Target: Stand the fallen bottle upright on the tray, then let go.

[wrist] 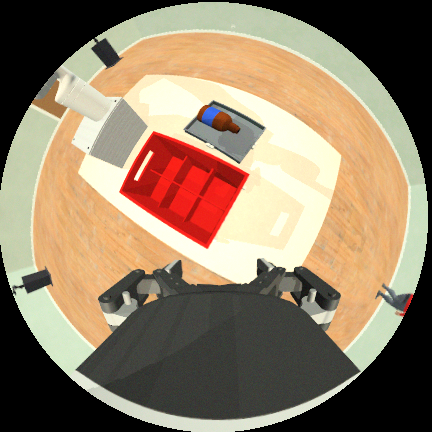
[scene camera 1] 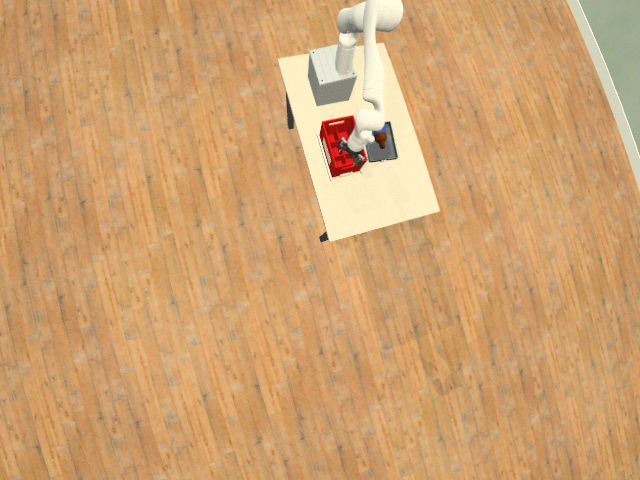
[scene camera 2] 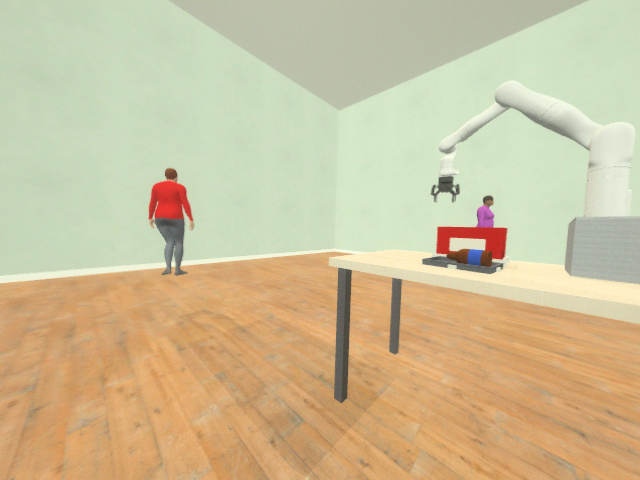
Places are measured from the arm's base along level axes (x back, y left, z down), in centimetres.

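Where they show: gripper, fingertip midpoint: [wrist: 218, 267] [scene camera 1: 347, 158] [scene camera 2: 444, 202]; arm's base, link origin: [wrist: 101, 110] [scene camera 1: 343, 67] [scene camera 2: 603, 218].
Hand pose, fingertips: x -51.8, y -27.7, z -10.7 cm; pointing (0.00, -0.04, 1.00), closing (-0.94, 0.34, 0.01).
Things, the pixels of their top centre, and the offset from my fingertips. Level surfaces: height alone.
- brown bottle, top centre: [wrist: 219, 114] [scene camera 2: 467, 248] [scene camera 1: 382, 133] dy +37.4, dx +12.1, dz +24.0 cm
- dark grey tray, top centre: [wrist: 224, 125] [scene camera 2: 461, 260] [scene camera 1: 380, 140] dy +37.0, dx +10.0, dz +29.4 cm
- red crate, top centre: [wrist: 174, 180] [scene camera 1: 344, 140] [scene camera 2: 471, 227] dy +9.4, dx +13.7, dz +14.5 cm
- table, surface height: dz +32.0 cm
A brown bottle [scene camera 1: 381, 138] [scene camera 2: 470, 257] [wrist: 218, 119] with a blue label lies on its side on the dark grey tray [scene camera 1: 389, 154] [scene camera 2: 435, 262] [wrist: 240, 148]. In the wrist view its neck points right and slightly down, towards the tray's middle. The arm covers part of the bottle's base end in scene camera 1. My gripper [scene camera 1: 351, 152] [scene camera 2: 445, 200] [wrist: 218, 267] is open and empty. It hangs high above the table, over the red crate's side, apart from the bottle.
A red crate [scene camera 1: 330, 122] [scene camera 2: 471, 232] [wrist: 228, 209] with divided compartments stands beside the tray on the table [scene camera 1: 382, 206] [scene camera 2: 392, 258] [wrist: 320, 165]. The arm's grey base block [scene camera 1: 333, 88] [scene camera 2: 602, 250] [wrist: 119, 132] stands at the table's other end. Two people stand in the room beyond the table.
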